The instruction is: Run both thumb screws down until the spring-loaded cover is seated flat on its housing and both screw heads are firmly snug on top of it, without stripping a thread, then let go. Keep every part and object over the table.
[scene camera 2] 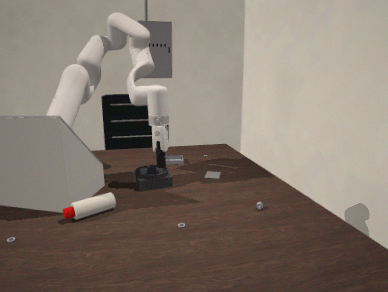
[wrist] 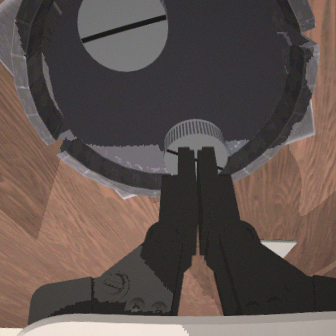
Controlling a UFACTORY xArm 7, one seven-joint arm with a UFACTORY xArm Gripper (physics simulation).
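Where they show: gripper, fingertip midpoint: (scene camera 2: 161, 167) (wrist: 194, 169); arm's base, link origin: (scene camera 2: 51, 139).
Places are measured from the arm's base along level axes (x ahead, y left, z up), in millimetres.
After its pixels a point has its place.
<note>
The round dark cover (wrist: 210, 85) {z -154, x 341, y 74 mm} lies inside the notched ring wall of the black housing (scene camera 2: 155, 181) {z -173, x 341, y -7 mm}. One thumb screw (wrist: 122, 50) {z -141, x 311, y 48 mm} shows a large slotted head at the upper left in the wrist view. The other thumb screw (wrist: 193, 134) {z -141, x 354, y 62 mm}, with a knurled side, looks smaller and sits near the ring wall closest to the gripper. My gripper (scene camera 2: 160, 167) {z -141, x 374, y 57 mm} (wrist: 194, 169) {z -141, x 374, y 57 mm} is shut and empty, pointing down. Its fingertips overlap the smaller-looking head in the wrist view, hiding part of its slot; contact cannot be told. Whether the cover is flat is unclear.
A white bottle (scene camera 2: 95, 206) {z -172, x 144, y -173 mm} with a red cap lies at front left, beside a large grey box (scene camera 2: 45, 160) {z -37, x 7, y -119 mm}. Washers (scene camera 2: 181, 225) {z -201, x 377, y -288 mm} (scene camera 2: 11, 240) {z -201, x -64, y -271 mm}, a small round knob (scene camera 2: 259, 205) {z -188, x 631, y -254 mm}, a flat grey plate (scene camera 2: 212, 175) {z -200, x 589, y 73 mm} and a small grey block (scene camera 2: 175, 160) {z -183, x 470, y 271 mm} lie on the table (scene camera 2: 220, 250) {z -203, x 443, y -415 mm}.
</note>
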